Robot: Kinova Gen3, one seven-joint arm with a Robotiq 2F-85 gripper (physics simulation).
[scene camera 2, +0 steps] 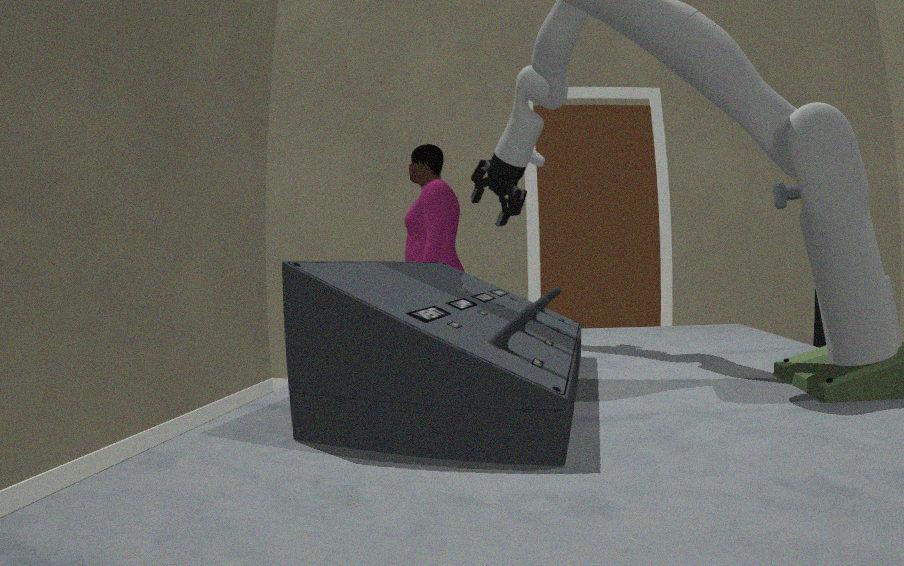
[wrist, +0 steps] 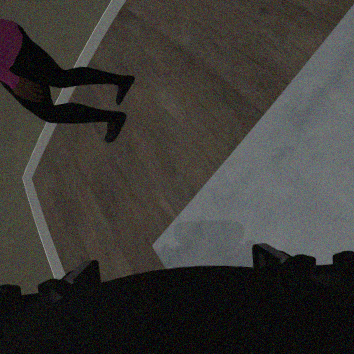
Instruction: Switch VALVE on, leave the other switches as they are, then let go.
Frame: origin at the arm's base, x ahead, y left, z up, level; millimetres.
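Seen in the pictures: gripper, fingertip midpoint: (scene camera 2: pixel 486 213); arm's base, origin of the base link: (scene camera 2: pixel 862 354).
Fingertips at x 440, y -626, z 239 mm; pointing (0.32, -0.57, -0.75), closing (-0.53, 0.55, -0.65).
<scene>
Pixels of each thing's middle, then the offset from my fingertips to it. Level surfaces: height alone.
- dark grey console, body centre: (scene camera 2: pixel 471 344) dx +70, dy +459, dz -220 mm
- long lever, body centre: (scene camera 2: pixel 516 323) dx +42, dy +657, dz -171 mm
- pale table, its level: dz -282 mm
A dark grey console (scene camera 2: pixel 426 380) with a sloped top stands on the table in the scene view. On its slope are several small framed labels and a long lever (scene camera 2: pixel 527 317) that sticks up towards the right. The label texts are too small to read, so I cannot tell which switch is VALVE. My gripper (scene camera 2: pixel 489 212) (wrist: pixel 176 270) is open and empty, high above the console and apart from it. The console and its switches do not show in the wrist view.
The pale table (scene camera 2: pixel 700 480) (wrist: pixel 295 175) carries the console and the arm's green base (scene camera 2: pixel 860 380). A person in a pink top (scene camera 2: pixel 433 223) stands behind the console; the legs (wrist: pixel 82 77) show in the wrist view. A brown door (scene camera 2: pixel 597 213) is at the back.
</scene>
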